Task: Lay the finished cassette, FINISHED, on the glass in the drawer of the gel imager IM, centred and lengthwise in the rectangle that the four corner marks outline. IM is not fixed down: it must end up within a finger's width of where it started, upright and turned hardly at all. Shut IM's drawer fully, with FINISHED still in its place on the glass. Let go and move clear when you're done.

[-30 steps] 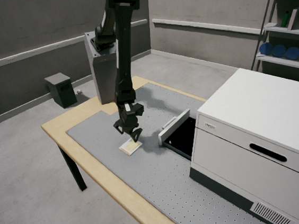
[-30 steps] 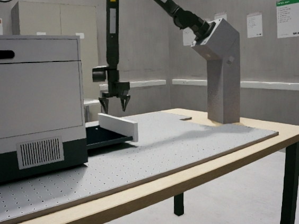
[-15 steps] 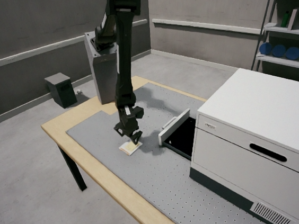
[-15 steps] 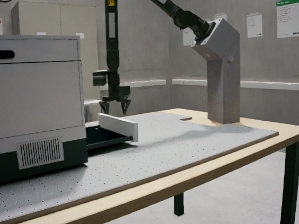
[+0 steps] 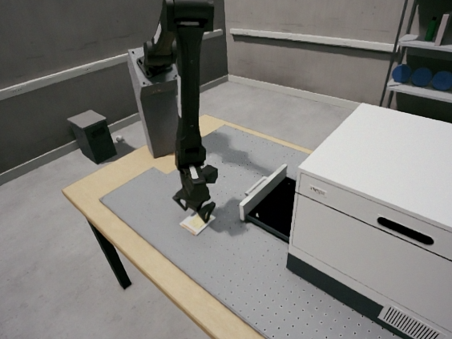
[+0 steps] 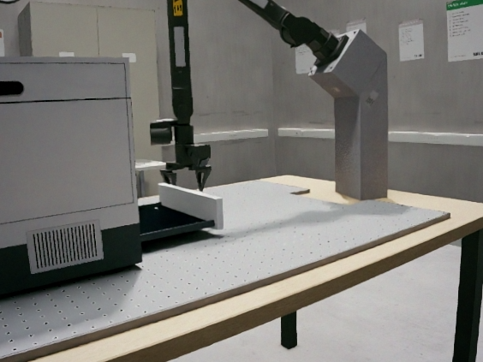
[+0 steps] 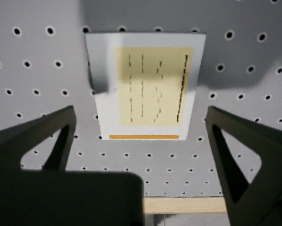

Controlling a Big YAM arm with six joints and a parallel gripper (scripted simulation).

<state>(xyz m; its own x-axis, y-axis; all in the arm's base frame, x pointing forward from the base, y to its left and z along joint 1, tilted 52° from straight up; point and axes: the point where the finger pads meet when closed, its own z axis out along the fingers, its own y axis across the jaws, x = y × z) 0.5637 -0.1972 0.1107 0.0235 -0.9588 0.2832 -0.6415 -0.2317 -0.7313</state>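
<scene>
Now: hand 1 cm short of the cassette, 1 cm to the left of it and 3 cm above it. From my hand the other things lie so: drawer (24 cm ahead, 23 cm to the left).
</scene>
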